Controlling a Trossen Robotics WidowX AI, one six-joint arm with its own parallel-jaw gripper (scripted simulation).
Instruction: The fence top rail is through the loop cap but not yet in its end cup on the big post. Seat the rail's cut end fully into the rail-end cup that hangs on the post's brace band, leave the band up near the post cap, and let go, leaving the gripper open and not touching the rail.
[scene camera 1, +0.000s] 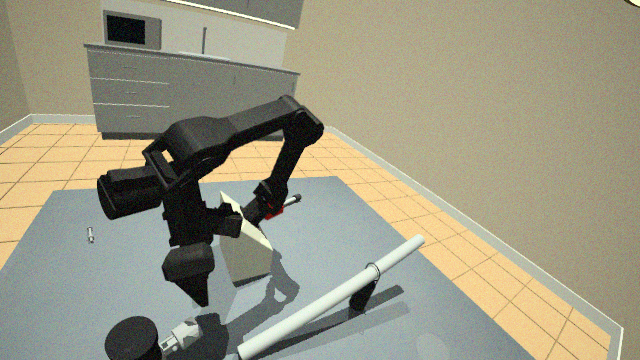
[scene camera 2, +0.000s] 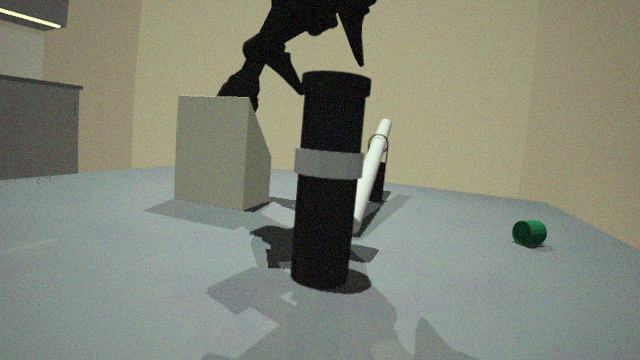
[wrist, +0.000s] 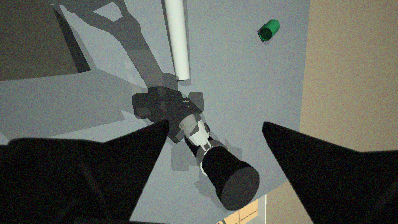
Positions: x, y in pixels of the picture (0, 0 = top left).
Scene:
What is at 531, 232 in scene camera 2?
A green cap.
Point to a big black post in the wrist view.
236, 182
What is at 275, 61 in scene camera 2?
My gripper.

